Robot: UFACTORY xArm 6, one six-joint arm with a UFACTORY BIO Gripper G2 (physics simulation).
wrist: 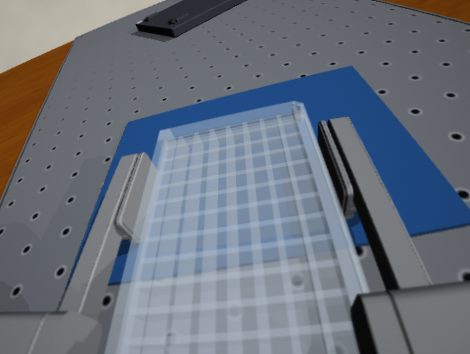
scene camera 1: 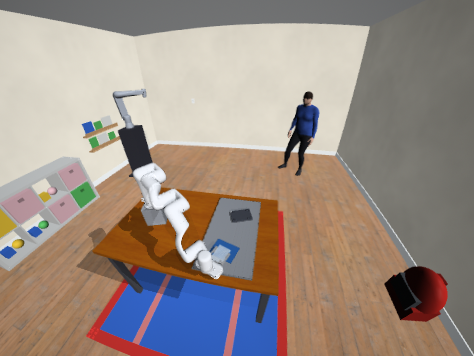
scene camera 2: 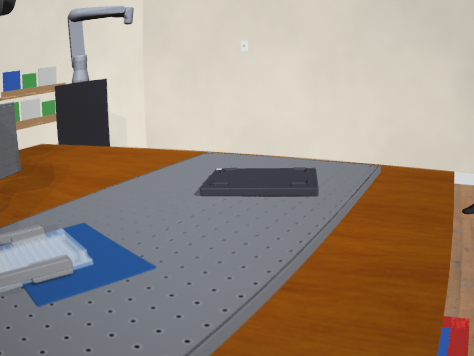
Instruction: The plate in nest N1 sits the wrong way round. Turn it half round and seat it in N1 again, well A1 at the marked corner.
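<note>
The clear plate (scene camera 1: 220,253) (scene camera 2: 30,252) (wrist: 235,225) lies level between the fingers, low over the blue pad (scene camera 1: 233,248) (scene camera 2: 110,265) (wrist: 400,165) and partly over the grey board beside it. The views do not show for certain whether it touches the pad. My gripper (scene camera 2: 56,246) (wrist: 237,185) is shut on the plate, one finger along each long side. The dark nest (scene camera 1: 241,215) (scene camera 2: 260,180) (wrist: 195,15) stands at the far end of the board with no plate in it. A small white mark shows at its back left corner in scene view 2. Well labels are not readable.
The grey perforated board (scene camera 1: 220,230) (scene camera 2: 175,220) (wrist: 95,115) lies on the wooden table (scene camera 1: 270,240) (scene camera 2: 360,240). A person (scene camera 1: 305,120) stands beyond the table. A red and black object (scene camera 1: 422,294) is at the right in scene view 1.
</note>
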